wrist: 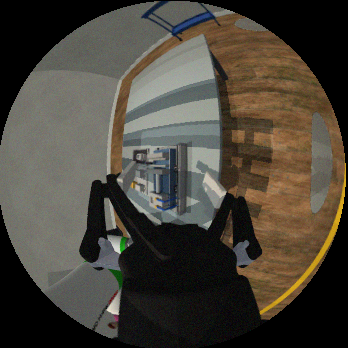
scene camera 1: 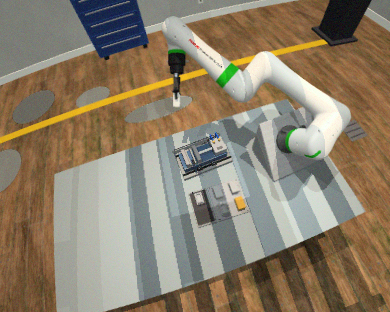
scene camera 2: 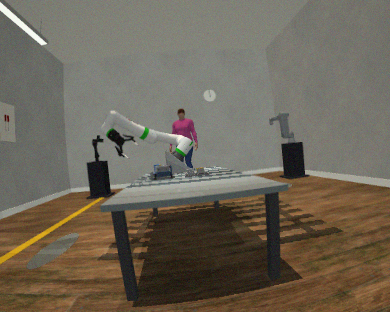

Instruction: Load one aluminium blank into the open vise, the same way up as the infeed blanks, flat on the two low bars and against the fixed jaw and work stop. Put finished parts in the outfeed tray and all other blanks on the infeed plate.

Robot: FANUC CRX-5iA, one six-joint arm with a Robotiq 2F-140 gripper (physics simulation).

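Seen in the pictures: gripper, fingertip midpoint: (wrist: 170,173) (scene camera 1: 176,106) (scene camera 2: 132,151); arm's base at its link origin: (scene camera 1: 288,139) (scene camera 2: 176,158).
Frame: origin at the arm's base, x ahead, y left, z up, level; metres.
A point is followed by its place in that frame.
Observation:
My gripper (scene camera 1: 176,101) @(y -0.340, x 0.517, z 0.094 m) (scene camera 2: 131,150) @(y -0.340, x 0.517, z 0.094 m) (wrist: 170,173) @(y -0.340, x 0.517, z 0.094 m) is open and empty, high above the table and beyond its back edge in scene camera 1. The blue and grey vise (scene camera 1: 202,156) @(y -0.094, x 0.457, z -0.086 m) (scene camera 2: 162,171) @(y -0.105, x 0.580, z -0.085 m) (wrist: 165,175) @(y -0.144, x 0.469, z -0.086 m) stands on the table, well below the fingers. Its bars, jaw and stop are too small to tell apart surely. The dark outfeed tray (scene camera 1: 202,215) @(y 0.210, x 0.553, z -0.140 m) holds one light part (scene camera 1: 199,198) @(y 0.124, x 0.542, z -0.119 m) (wrist: 140,156) @(y 0.097, x 0.542, z -0.107 m). Beside it, the infeed plate (scene camera 1: 241,216) @(y 0.263, x 0.370, z -0.139 m) bears a grey blank (scene camera 1: 218,192) @(y 0.128, x 0.438, z -0.102 m), a lighter blank (scene camera 1: 234,187) @(y 0.128, x 0.350, z -0.102 m) and an orange block (scene camera 1: 240,203) @(y 0.218, x 0.351, z -0.102 m) (wrist: 133,185) @(y 0.183, x 0.348, z -0.109 m). Which way up they lie is unclear.
The arm's grey wedge base (scene camera 1: 267,152) @(y 0.030, x 0.134, z -0.017 m) stands on the striped table (scene camera 1: 95,215) @(y 0.041, x 1.134, z -0.146 m) (scene camera 2: 200,192) @(y 0.127, x 1.317, z -0.146 m), right of the vise. A blue cabinet (scene camera 1: 112,25) stands behind. A person in pink (scene camera 2: 184,128) stands beyond the table, between two black pedestals (scene camera 2: 99,179) (scene camera 2: 293,160).

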